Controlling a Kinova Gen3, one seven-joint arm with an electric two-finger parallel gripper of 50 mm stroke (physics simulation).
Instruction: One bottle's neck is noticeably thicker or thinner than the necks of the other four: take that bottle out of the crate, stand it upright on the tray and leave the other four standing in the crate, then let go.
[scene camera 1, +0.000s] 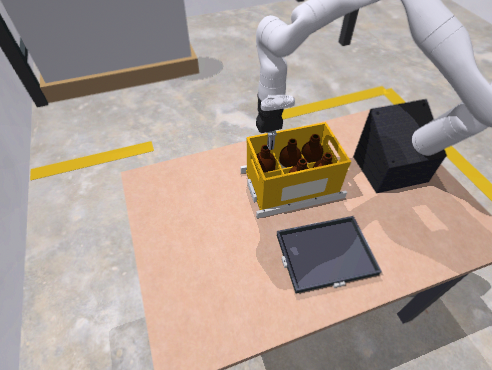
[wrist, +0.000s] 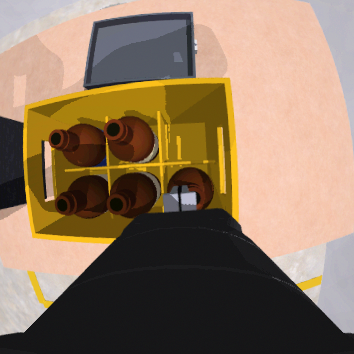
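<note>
The yellow crate holds five brown bottles, all standing. In the wrist view one is at upper left, one at upper middle, one at lower left and one at lower middle. The fifth bottle is at lower right; the fingers partly hide its neck. The upper right compartment is empty. I cannot tell which neck differs. My gripper is shut with nothing visible between its fingers, above and beside the fifth bottle's neck. The dark tray is empty.
Grey rails run along the crate's base. The crate's walls and dividers surround the bottles. A black block stands beside the crate, under the arm's base. The tray lies in front of the crate on the tan table.
</note>
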